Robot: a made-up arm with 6 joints. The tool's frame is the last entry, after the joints.
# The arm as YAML. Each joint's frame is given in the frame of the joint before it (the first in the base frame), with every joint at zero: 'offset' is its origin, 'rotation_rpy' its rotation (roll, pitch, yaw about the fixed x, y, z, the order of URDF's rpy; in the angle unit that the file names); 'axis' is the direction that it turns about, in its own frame. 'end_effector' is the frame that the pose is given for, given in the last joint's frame.
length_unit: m
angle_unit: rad
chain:
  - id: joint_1
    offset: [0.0, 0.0, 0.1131]
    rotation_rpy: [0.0, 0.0, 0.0]
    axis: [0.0, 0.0, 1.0]
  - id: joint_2
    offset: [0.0, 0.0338, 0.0]
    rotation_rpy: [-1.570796, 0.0, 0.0]
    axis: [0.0, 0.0, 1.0]
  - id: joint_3
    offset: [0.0, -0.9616, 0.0]
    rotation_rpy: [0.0, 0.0, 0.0]
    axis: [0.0, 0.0, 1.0]
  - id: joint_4
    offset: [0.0, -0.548, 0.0]
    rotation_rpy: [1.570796, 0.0, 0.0]
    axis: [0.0, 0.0, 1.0]
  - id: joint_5
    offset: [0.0, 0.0, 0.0]
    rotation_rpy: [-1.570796, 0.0, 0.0]
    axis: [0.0, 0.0, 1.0]
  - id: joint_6
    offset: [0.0, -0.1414, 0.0]
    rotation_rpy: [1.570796, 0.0, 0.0]
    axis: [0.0, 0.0, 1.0]
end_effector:
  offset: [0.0, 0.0, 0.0]
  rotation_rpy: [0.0, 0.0, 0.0]
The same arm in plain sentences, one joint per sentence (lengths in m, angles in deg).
The arm has six revolute joints in a row. What follows holds with every joint at zero, and every direction is one of the base frame's. The first joint sits 0.1131 m along +z from the base frame's origin and turns about +z. The second joint sits 0.0338 m along +y from the first joint and turns about +y. The third joint sits 0.9616 m along +z from the second joint and turns about +y. The fourth joint sits 0.548 m along +z from the third joint and turns about +z. The fifth joint sits at the same point as the fourth joint and turns about +y. The sixth joint sits 0.1414 m along +z from the fifth joint and turns about +z. The tool frame, which is the frame that the pose is given for, sits at the same point as the sixth joint; its axes are parallel to the base frame's.
